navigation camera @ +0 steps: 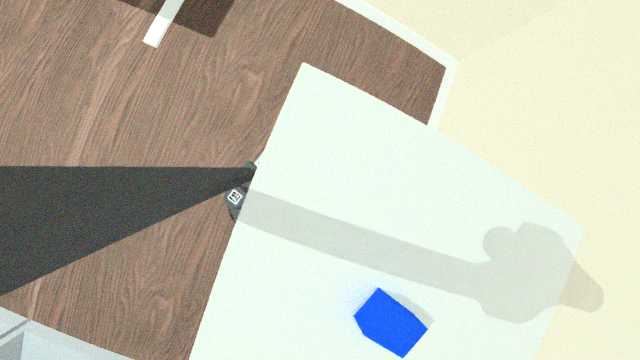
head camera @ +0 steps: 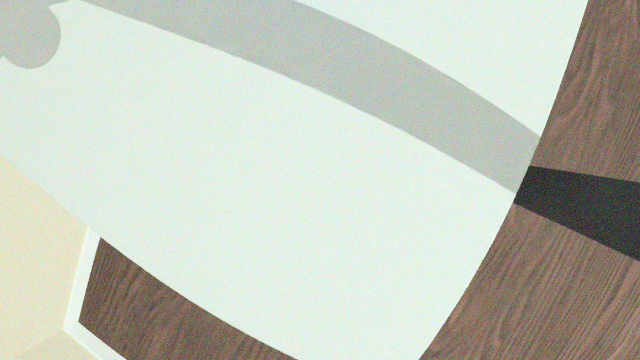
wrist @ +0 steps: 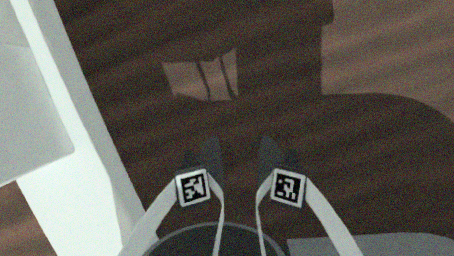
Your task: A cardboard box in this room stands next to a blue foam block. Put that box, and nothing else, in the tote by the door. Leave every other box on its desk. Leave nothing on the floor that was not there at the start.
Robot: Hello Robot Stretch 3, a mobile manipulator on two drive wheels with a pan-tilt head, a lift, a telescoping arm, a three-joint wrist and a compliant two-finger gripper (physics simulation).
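Frame: origin at the robot's base, x ahead, y left, z up, level; millimetres.
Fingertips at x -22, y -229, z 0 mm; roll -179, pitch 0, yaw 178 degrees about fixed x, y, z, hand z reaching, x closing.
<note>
Pixels of each thing's top centre, then the offset from my fingertips to it. "*": a spot on its surface instead. Level surfaces: height alone.
- blue foam block at its top centre: [navigation camera: 397, 332] dy +15, dx -41, dz +995 mm
- white desk top at its surface level: dz +950 mm
- white leg at a spot on its surface: [navigation camera: 159, 26] * dy +1316, dx +233, dz +25 mm
The blue foam block [navigation camera: 390, 321] lies on a white desk top [navigation camera: 382, 216] near its lower edge in the navigation view. My dark arm [navigation camera: 149, 197] reaches from the left to the desk's edge and passes out of sight under the top. In the wrist view my gripper [wrist: 240, 154] is open and empty, hanging over shadowed wood floor [wrist: 352, 158]. The head view shows only the white desk top [head camera: 268, 188], bare, and part of the arm [head camera: 586, 206].
A white desk leg [wrist: 71, 183] stands close to the left of the gripper. A long arm-shaped shadow [navigation camera: 374, 251] crosses the desk top. Another white leg [navigation camera: 159, 26] stands on the floor far off. A cream wall [navigation camera: 506, 77] is behind the desk.
</note>
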